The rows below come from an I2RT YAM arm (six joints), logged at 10 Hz.
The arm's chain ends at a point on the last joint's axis. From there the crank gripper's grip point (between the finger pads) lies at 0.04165 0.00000 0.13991 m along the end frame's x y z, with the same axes.
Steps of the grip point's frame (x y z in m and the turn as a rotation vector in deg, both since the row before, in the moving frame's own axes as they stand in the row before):
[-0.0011, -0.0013, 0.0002, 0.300, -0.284, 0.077]
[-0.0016, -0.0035, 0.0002, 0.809, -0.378, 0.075]
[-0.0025, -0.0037, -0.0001, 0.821, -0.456, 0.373]
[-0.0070, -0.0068, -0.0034, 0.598, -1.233, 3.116]
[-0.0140, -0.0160, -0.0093, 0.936, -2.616, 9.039]
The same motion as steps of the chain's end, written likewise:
[-0.0004, -0.0006, 0.0000, 0.300, -0.284, 0.077]
[-0.0007, -0.0016, -0.0001, 0.809, -0.378, 0.075]
[-0.0014, -0.0020, -0.0004, 0.821, -0.456, 0.373]
[-0.0040, -0.0075, -0.0043, 0.598, -1.233, 3.116]
[-0.0073, -0.0197, -0.0111, 0.936, -2.616, 9.039]

